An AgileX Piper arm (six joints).
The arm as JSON. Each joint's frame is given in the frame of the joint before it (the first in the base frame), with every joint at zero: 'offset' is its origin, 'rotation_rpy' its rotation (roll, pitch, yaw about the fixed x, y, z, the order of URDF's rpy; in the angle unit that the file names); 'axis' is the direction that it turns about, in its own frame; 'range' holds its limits. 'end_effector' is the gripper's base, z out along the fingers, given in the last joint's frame.
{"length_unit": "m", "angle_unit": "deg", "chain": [
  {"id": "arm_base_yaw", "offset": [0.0, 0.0, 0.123], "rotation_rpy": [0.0, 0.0, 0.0], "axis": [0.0, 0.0, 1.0], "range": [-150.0, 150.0]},
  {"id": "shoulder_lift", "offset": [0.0, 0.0, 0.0], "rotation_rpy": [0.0, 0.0, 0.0], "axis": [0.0, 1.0, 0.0], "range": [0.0, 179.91]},
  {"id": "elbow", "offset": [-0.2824, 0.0, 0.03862], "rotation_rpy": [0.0, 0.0, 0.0], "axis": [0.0, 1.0, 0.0], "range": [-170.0, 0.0]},
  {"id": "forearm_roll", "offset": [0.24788, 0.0, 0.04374], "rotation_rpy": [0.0, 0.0, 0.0], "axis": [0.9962, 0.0, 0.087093], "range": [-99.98, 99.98]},
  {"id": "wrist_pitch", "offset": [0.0, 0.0, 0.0], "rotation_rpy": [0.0, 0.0, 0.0], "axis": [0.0, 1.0, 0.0], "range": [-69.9, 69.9]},
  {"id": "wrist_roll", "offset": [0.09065, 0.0, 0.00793], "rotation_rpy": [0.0, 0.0, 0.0], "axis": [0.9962, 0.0, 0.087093], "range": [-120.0, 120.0]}
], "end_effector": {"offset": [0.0, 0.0, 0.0], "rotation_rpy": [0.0, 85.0, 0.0]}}
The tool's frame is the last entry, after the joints.
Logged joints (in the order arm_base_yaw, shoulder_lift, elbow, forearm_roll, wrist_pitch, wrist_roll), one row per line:
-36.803 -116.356 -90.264 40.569 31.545 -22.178
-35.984 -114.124 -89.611 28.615 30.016 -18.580
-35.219 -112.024 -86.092 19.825 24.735 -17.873
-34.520 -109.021 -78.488 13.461 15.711 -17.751
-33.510 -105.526 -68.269 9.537 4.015 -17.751
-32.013 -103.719 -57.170 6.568 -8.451 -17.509
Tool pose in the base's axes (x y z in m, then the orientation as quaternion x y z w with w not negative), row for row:
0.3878 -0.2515 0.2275 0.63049 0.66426 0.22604 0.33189
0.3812 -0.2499 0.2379 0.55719 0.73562 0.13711 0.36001
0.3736 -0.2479 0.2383 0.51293 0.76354 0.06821 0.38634
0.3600 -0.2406 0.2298 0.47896 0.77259 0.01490 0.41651
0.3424 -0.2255 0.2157 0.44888 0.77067 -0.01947 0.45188
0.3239 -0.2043 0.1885 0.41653 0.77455 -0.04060 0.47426
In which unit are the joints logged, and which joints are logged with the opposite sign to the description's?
The joints are logged in degrees. Opposite sign: shoulder_lift, wrist_roll.
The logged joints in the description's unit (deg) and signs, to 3 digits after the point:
-36.803 116.356 -90.264 40.569 31.545 22.178
-35.984 114.124 -89.611 28.615 30.016 18.580
-35.219 112.024 -86.092 19.825 24.735 17.873
-34.520 109.021 -78.488 13.461 15.711 17.751
-33.510 105.526 -68.269 9.537 4.015 17.751
-32.013 103.719 -57.170 6.568 -8.451 17.509

